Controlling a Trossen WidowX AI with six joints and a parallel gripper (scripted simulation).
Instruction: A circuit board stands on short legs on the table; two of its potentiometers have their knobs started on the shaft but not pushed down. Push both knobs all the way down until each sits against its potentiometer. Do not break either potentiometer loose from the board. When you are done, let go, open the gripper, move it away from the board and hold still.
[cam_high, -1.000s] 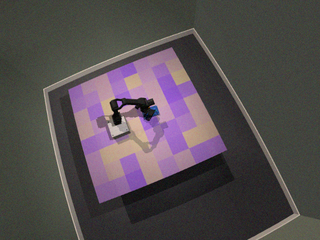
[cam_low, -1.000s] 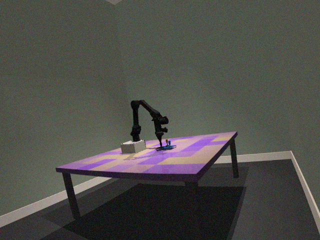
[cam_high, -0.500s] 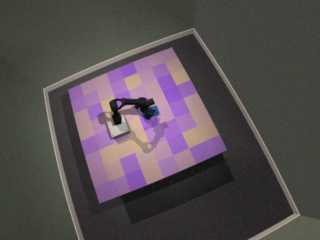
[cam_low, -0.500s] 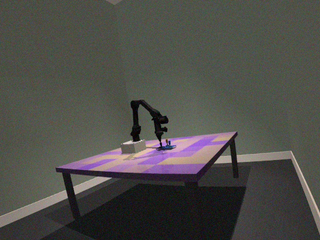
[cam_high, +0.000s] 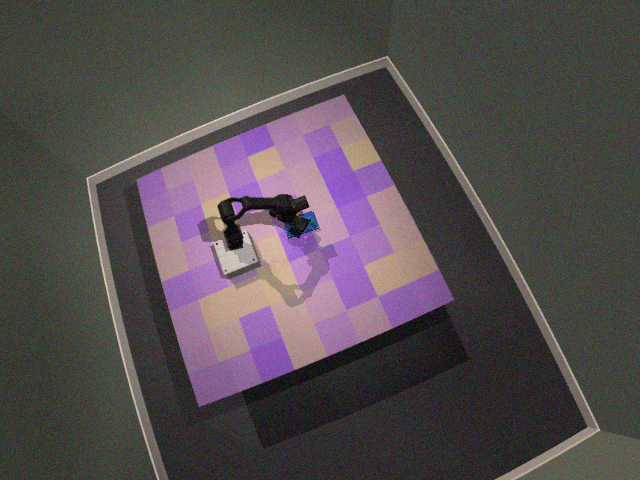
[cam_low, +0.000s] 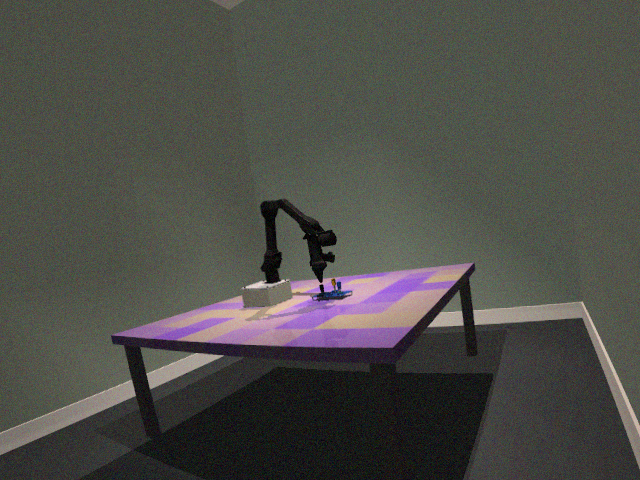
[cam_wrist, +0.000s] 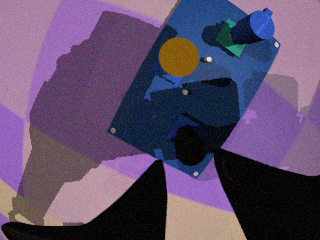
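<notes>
Now: the black knob 3 cm below my gripper tip.
</notes>
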